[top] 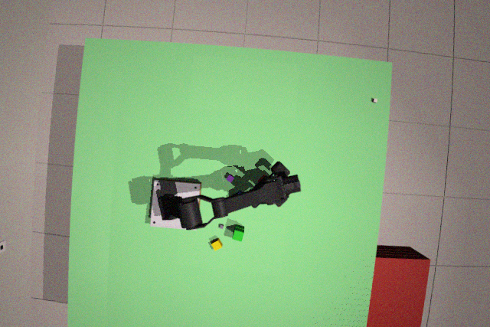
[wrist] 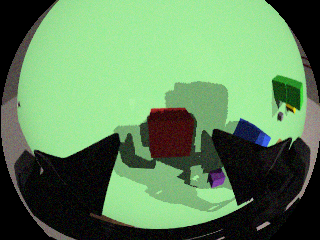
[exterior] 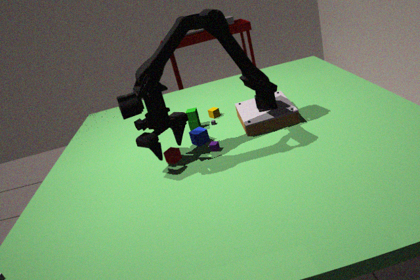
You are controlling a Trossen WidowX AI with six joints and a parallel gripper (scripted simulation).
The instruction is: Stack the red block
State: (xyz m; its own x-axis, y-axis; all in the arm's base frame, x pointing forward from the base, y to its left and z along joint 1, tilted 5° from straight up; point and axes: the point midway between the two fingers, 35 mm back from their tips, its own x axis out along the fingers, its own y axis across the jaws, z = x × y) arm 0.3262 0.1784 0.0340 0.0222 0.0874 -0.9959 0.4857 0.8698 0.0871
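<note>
The red block lies 1 cm below my gripper tip. Also, from my gripper tip: blue block (9 cm to the right, 8 cm behind, 1 cm below); then tiny grey block (23 cm to the right, 12 cm behind, 2 cm below); then small purple block (14 cm behind, 3 cm to the right, 2 cm below).
</note>
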